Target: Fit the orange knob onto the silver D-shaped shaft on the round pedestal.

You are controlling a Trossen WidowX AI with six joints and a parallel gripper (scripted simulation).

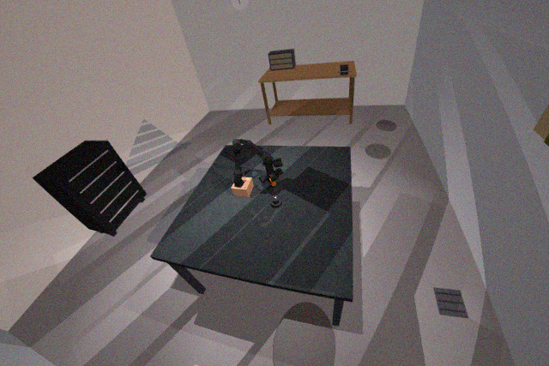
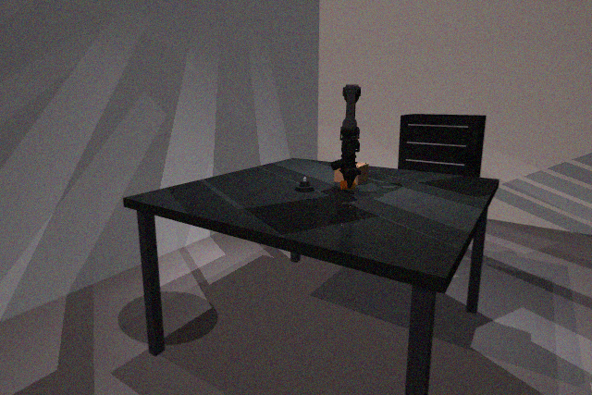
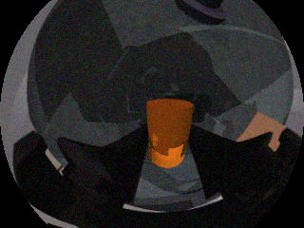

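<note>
Right now the orange knob is 10 mm ahead of my gripper tip, 10 mm to the right of it and 10 mm above it. Also, from my gripper tip: round pedestal (90 mm ahead, 180 mm to the right, 10 mm above).
</note>
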